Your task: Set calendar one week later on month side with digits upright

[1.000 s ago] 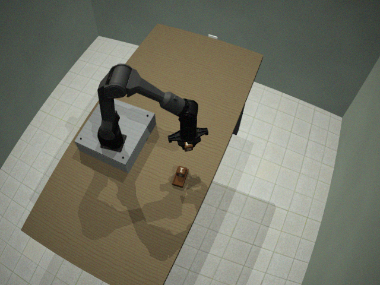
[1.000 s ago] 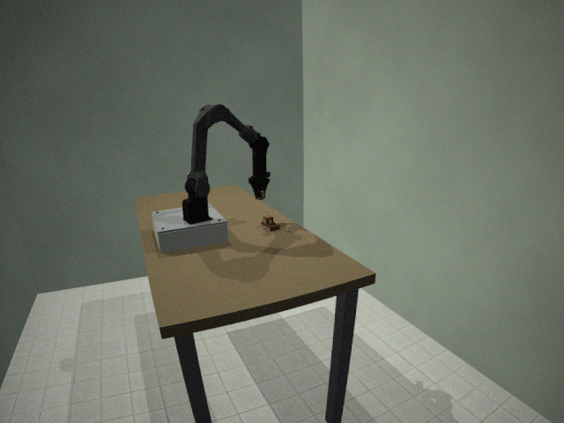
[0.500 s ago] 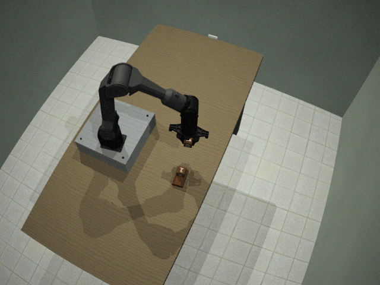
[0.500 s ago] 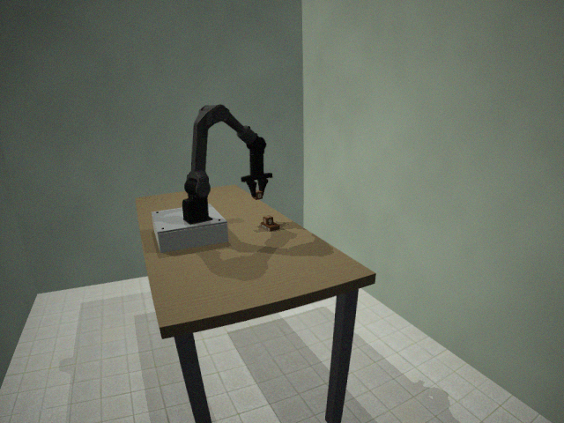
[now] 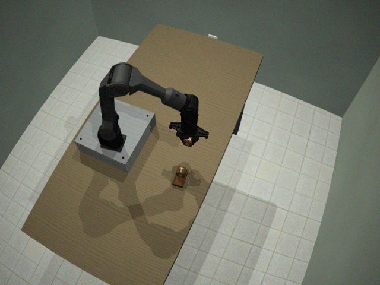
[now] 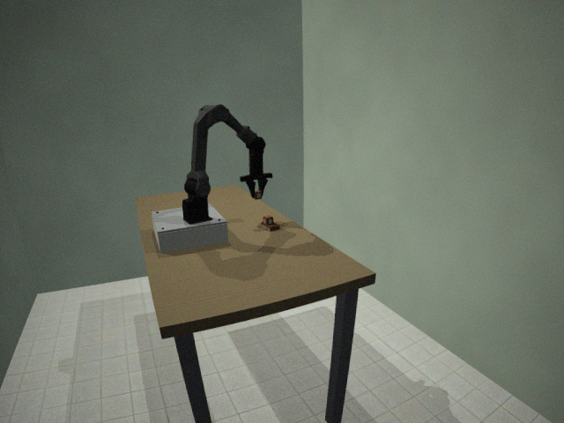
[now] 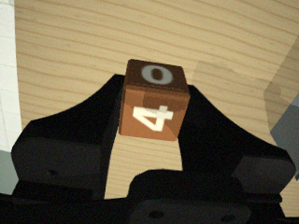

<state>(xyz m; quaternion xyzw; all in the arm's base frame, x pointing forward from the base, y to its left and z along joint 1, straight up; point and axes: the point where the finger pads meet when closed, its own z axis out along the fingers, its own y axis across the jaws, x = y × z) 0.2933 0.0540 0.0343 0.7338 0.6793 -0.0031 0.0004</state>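
My gripper is now 10 mm past the brown tray, 110 mm to the left of it and 110 mm above it. From my hand the other things lie so: cube right at my hand.
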